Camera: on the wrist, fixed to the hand. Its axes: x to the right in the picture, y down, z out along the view.
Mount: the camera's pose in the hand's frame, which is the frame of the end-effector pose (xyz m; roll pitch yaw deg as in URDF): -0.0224 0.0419 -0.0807 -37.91 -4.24 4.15
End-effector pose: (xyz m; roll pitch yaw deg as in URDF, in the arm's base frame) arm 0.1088 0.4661 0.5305 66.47 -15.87 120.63
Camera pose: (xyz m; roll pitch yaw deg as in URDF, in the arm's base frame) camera 0.0426 0.3999 0.5303 29.48 -21.35 118.23
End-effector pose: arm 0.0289 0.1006 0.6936 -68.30 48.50 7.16
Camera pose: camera -0.0295 0.0333 0.6648 -99.50 50.47 15.78
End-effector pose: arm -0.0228 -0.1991 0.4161 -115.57 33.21 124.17
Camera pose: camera 0.0638 -0.1649 0.4259 -151.79 38.75 126.78
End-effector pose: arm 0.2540 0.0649 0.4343 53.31 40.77 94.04
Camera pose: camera 0.1663 0.0321 0.4379 14.86 34.91 92.91
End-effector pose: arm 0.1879 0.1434 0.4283 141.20 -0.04 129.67
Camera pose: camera 0.1885 0.1147 0.5174 103.41 0.67 123.78
